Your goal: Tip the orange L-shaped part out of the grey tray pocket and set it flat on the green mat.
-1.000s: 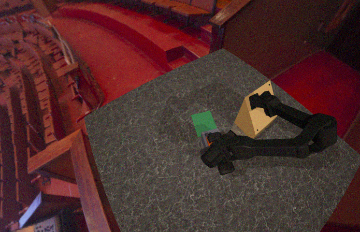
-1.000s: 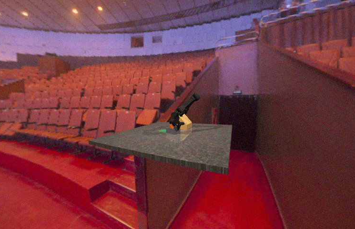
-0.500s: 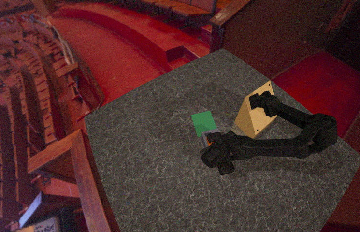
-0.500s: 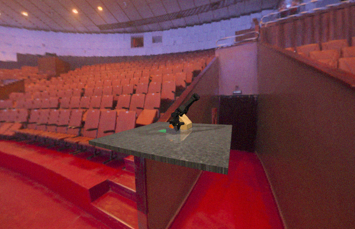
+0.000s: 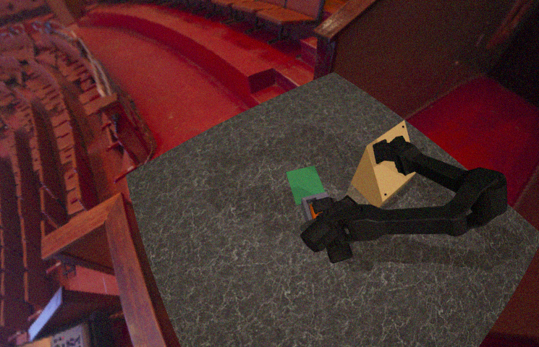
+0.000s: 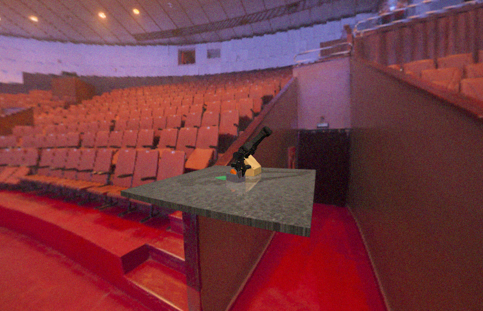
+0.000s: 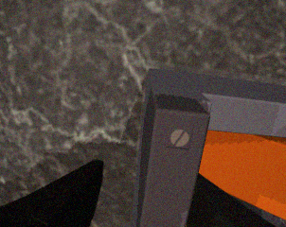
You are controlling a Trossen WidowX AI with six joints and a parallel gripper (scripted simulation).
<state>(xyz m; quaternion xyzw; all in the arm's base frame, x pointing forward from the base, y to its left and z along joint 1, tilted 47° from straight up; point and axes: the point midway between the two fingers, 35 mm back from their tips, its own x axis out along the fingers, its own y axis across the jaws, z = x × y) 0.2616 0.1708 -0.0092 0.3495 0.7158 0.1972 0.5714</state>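
Now: gripper tip 5 cm to the left of the orange L-shaped part, 2 cm past it and 1 cm above it. The rest, counted from my gripper tip: green mat 22 cm to the right, 6 cm below, 6 cm behind.
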